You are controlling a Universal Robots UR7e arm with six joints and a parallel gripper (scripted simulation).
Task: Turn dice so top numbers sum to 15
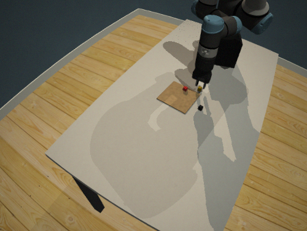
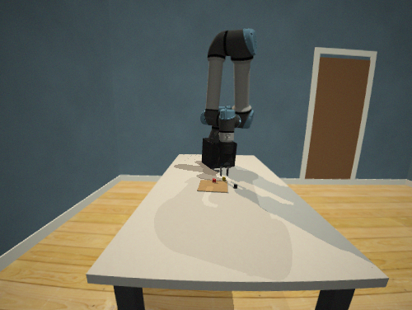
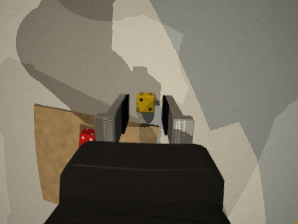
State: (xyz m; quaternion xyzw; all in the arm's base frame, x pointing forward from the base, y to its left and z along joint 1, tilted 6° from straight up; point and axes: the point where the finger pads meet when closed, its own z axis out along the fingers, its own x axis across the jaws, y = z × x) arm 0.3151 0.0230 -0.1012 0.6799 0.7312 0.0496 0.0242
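My hand is 30 mm above the yellow die. Also, from my hand: black die 100 mm ahead, 50 mm to the left, 30 mm below; then red die 50 mm to the right, 40 mm ahead, 30 mm below; then brown mat 90 mm ahead, 60 mm to the right, 40 mm below.
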